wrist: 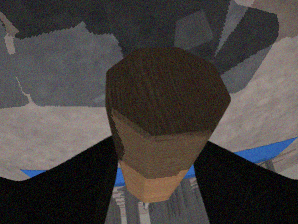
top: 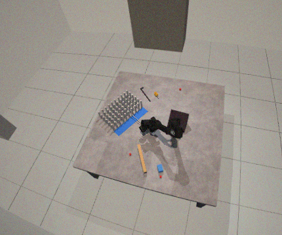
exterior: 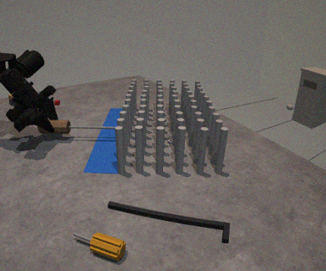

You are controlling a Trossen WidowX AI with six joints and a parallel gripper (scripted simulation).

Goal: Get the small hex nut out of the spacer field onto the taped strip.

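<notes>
Right now the blue taped strip is 160 mm ahead of my gripper tip, 50 mm to the right of it and 30 mm below it. Also, from my gripper tip: brown-handled tool (90 mm ahead, 50 mm to the right); blue block (240 mm behind, 380 mm to the left, 10 mm below); screwdriver (20 mm behind, 430 mm to the right, 20 mm below).
</notes>
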